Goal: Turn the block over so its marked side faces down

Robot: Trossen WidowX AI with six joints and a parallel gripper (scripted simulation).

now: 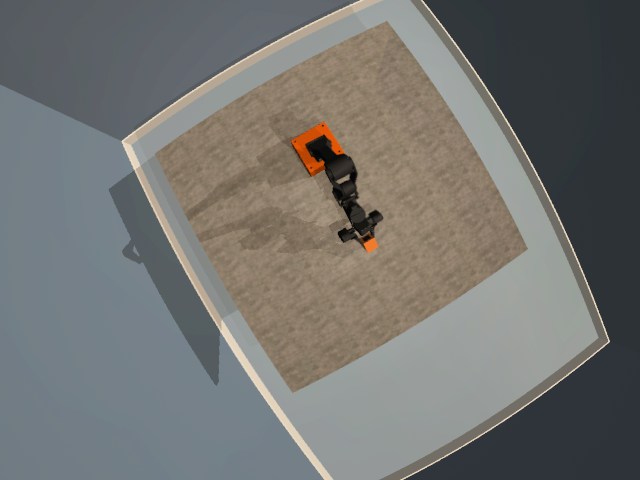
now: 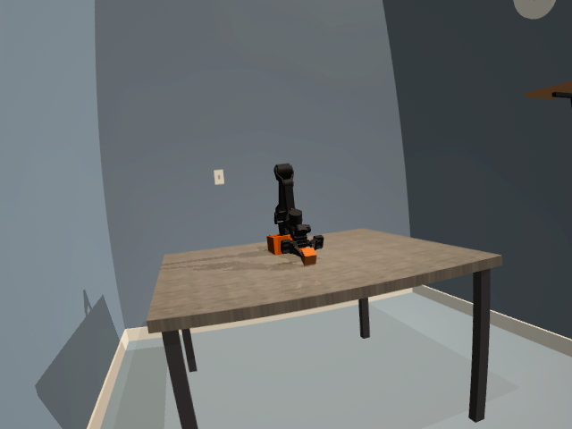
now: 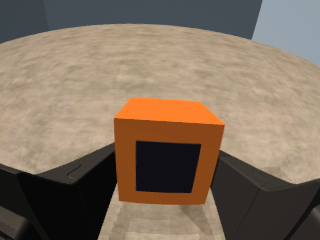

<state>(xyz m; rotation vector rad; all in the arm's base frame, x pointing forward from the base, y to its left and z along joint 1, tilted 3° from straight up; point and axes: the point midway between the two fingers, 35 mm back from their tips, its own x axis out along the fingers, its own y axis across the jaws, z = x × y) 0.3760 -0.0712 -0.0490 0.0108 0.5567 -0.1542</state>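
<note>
The orange block is 10 mm behind my gripper tip.
</note>
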